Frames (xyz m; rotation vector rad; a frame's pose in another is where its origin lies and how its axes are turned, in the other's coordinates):
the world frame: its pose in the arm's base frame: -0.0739 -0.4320 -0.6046 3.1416 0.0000 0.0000
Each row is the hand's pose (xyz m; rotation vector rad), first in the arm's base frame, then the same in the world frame.
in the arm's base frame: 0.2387 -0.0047 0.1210 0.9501 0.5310 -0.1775
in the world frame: 0.3126 -0.4273 -0.7256 -2.1048 -0.2084 -0.6233
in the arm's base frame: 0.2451 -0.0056 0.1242 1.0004 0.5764 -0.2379
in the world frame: 0.3190 -0.4264 -0.7288 -2.0355 -0.2747 -0.6655
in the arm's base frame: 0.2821 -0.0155 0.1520 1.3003 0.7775 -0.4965
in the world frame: 0.3560 -0.4165 -0.7566 -1.6310 -0.5200 -0.8143
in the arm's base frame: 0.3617 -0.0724 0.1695 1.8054 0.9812 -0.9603
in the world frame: 0.4356 -0.3596 -0.7741 -0.9345 -0.8476 -0.8661
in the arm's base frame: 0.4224 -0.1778 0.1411 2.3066 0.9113 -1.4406
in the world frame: 0.4963 -0.2542 -0.7457 -0.2927 -1.0686 -0.6760
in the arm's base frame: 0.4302 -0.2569 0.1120 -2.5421 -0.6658 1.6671
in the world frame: 0.5041 -0.1751 -0.7166 0.0315 -1.1419 -0.4560
